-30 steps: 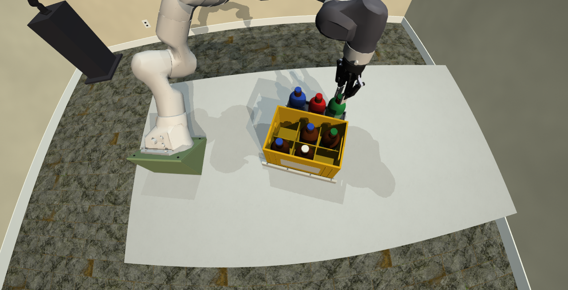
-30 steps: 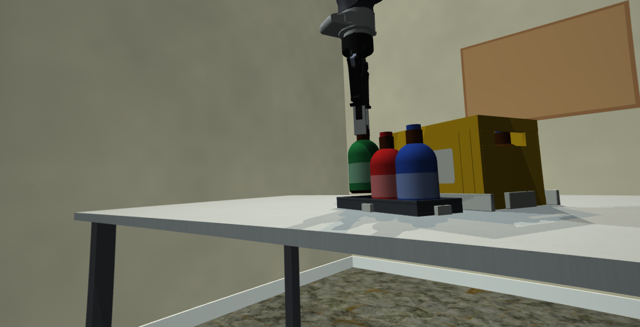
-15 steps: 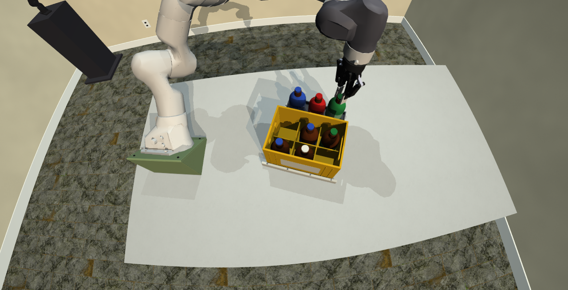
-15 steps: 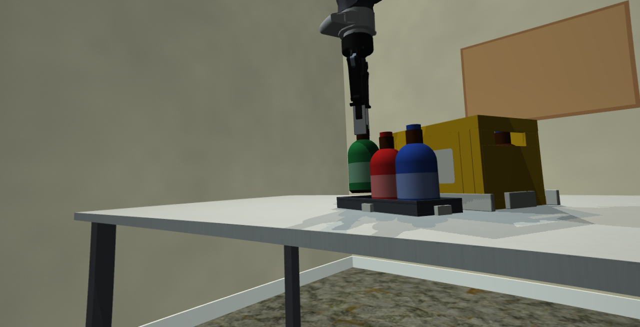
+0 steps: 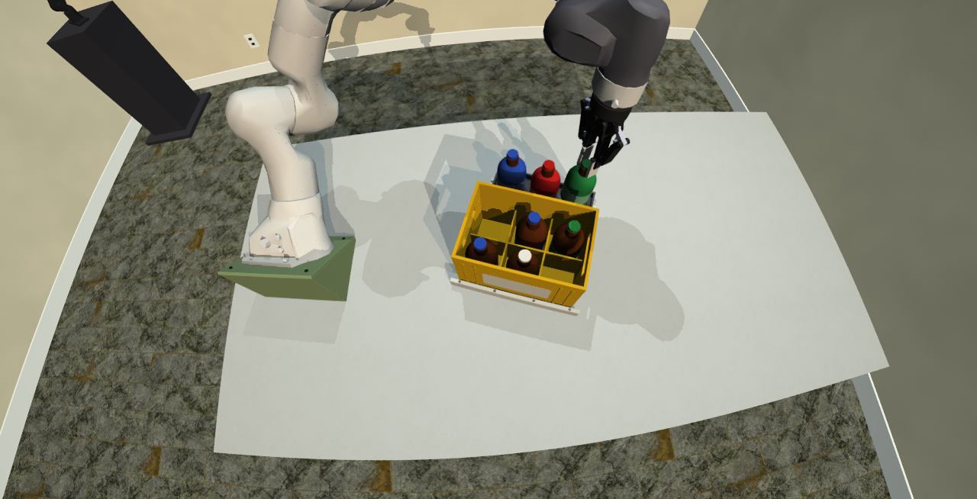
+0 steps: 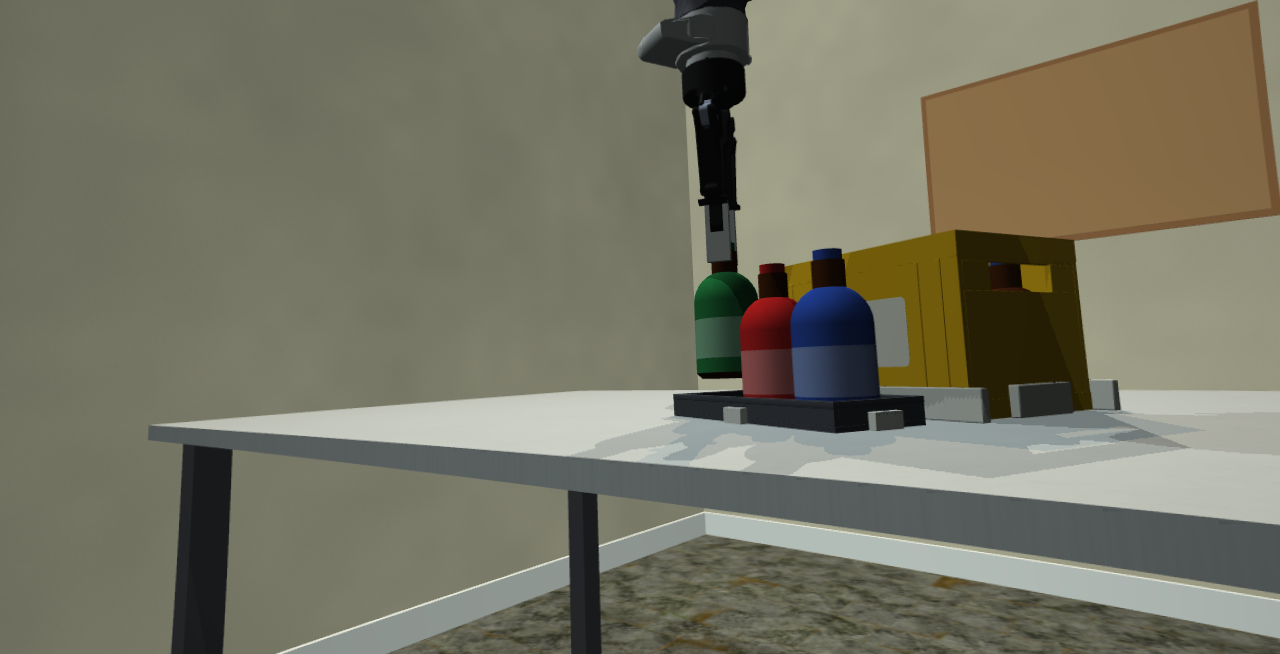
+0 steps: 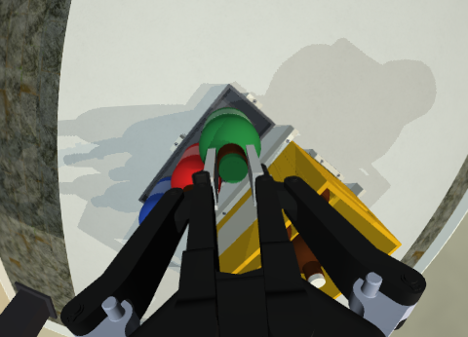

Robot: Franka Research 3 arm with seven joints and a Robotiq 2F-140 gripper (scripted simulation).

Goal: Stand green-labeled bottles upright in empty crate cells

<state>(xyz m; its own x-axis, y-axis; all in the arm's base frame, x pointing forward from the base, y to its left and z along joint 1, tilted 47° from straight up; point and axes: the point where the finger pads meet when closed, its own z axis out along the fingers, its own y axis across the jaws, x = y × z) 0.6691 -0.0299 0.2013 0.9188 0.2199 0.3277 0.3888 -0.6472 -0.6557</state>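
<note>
My hand is 90 mm above the green-labeled bottle. From my hand the other things lie so: blue-labeled bottle 160 mm behind, 70 mm to the left, 120 mm below; red bottle 80 mm behind, 30 mm to the left, 120 mm below; dark tray 80 mm behind, 30 mm to the left, 190 mm below.
</note>
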